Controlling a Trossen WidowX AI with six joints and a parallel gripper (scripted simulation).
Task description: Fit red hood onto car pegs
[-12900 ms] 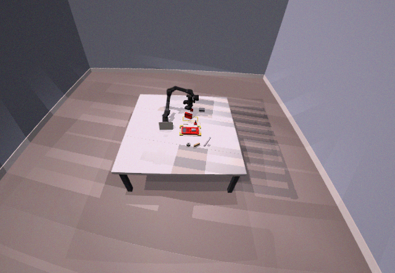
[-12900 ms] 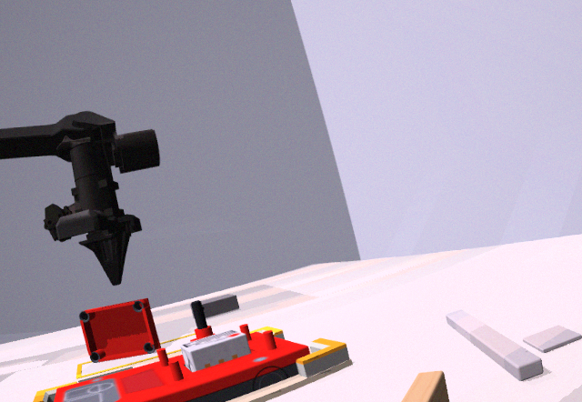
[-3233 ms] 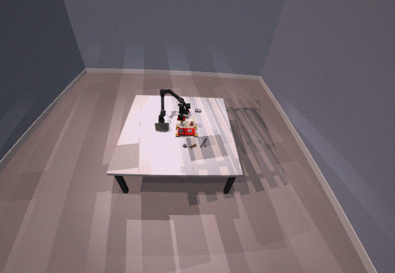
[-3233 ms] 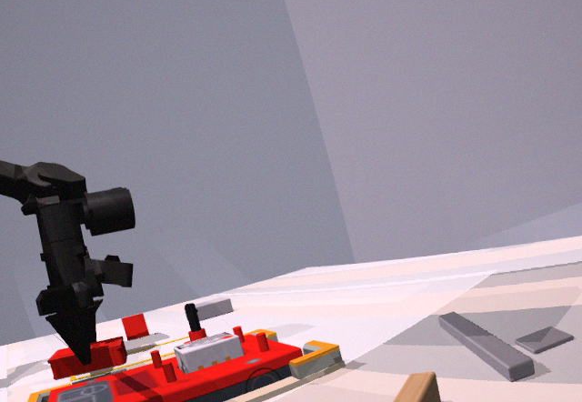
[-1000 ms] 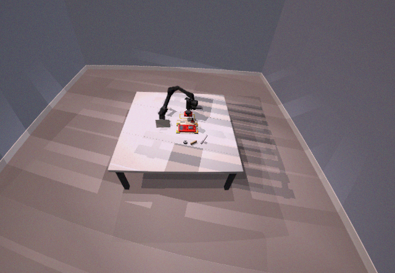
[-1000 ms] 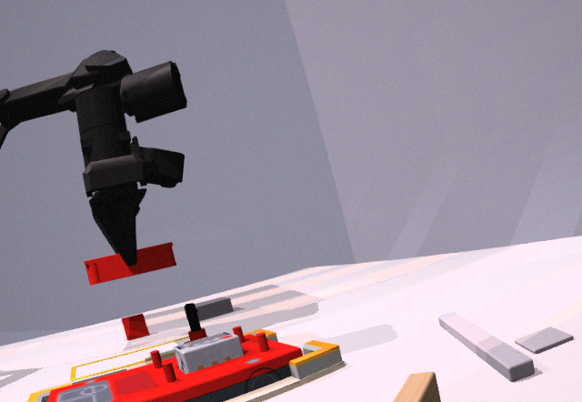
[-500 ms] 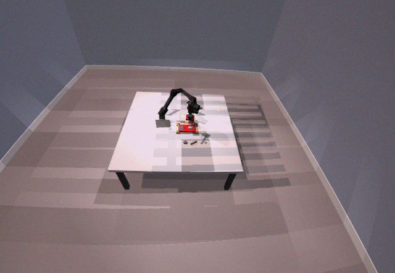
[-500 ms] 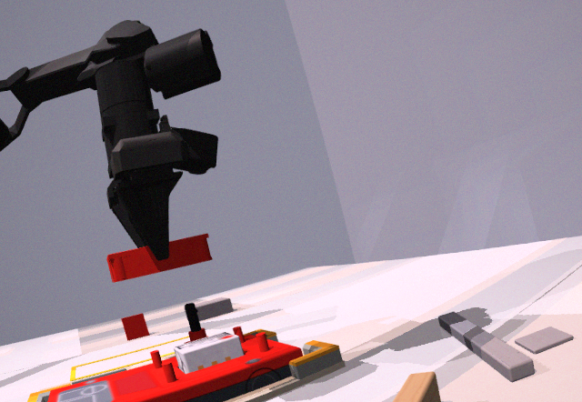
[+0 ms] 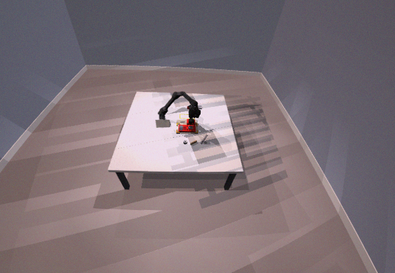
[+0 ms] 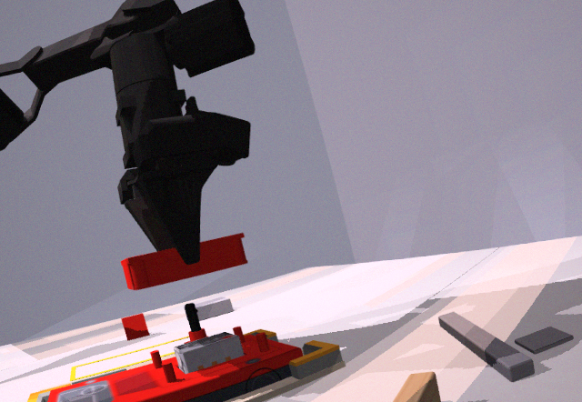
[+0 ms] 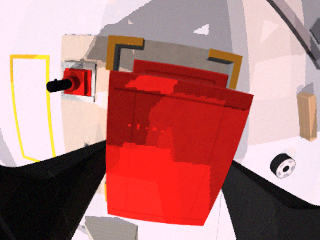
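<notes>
The grey engine block is 80 mm below my gripper tip. From my gripper tip the other things lie so: yellow-cornered jig (100 mm below, 30 mm behind, 20 mm to the left); wooden block (210 mm to the right, 100 mm below, 30 mm ahead); red hood (10 mm above).
</notes>
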